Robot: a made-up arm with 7 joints.
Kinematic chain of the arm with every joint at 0, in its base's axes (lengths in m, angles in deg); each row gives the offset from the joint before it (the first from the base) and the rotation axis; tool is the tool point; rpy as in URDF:
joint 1: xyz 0.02 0.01 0.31 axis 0 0.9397 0.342
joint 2: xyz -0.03 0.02 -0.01 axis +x
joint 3: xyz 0.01 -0.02 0 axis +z
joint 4: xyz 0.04 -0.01 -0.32 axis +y
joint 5: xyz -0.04 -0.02 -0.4 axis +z
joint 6: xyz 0 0.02 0.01 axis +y
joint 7: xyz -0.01 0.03 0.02 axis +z
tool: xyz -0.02 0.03 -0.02 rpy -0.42 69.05 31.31
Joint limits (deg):
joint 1: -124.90..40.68
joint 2: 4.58..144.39
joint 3: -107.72..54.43
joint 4: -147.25..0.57
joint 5: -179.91..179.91
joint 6: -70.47..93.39
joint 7: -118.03..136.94
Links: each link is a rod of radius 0.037 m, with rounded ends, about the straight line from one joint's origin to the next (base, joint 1, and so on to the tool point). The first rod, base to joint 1, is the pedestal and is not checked.
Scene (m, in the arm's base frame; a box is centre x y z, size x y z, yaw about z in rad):
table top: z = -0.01
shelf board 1: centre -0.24 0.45 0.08 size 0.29 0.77 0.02 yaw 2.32
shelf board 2: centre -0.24 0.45 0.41 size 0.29 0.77 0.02 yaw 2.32
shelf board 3: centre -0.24 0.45 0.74 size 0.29 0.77 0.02 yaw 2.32
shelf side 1: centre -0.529 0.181 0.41 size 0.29 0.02 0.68 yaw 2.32
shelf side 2: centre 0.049 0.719 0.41 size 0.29 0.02 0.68 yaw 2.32
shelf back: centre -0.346 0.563 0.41 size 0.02 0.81 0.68 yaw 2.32
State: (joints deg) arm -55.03 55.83 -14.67 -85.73 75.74 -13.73 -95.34
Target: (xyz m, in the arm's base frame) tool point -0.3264 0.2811 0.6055
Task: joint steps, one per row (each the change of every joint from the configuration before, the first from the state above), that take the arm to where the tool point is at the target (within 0.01 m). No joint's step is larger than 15 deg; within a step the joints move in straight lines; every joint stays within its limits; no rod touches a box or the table.
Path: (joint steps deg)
1: -11.13 9.20 13.95 -10.77 -3.17 -0.22 -1.31
2: -11.14 9.21 13.95 -10.77 -3.17 -0.22 -1.30
3: -11.13 9.20 13.95 -10.77 -3.17 -0.22 -1.31
4: -11.14 9.20 13.95 -10.77 -3.17 -0.22 -1.30
5: -4.39 8.20 1.27 13.75 2.10 1.26 2.00
6: -4.39 8.19 1.28 13.75 2.09 1.26 2.01

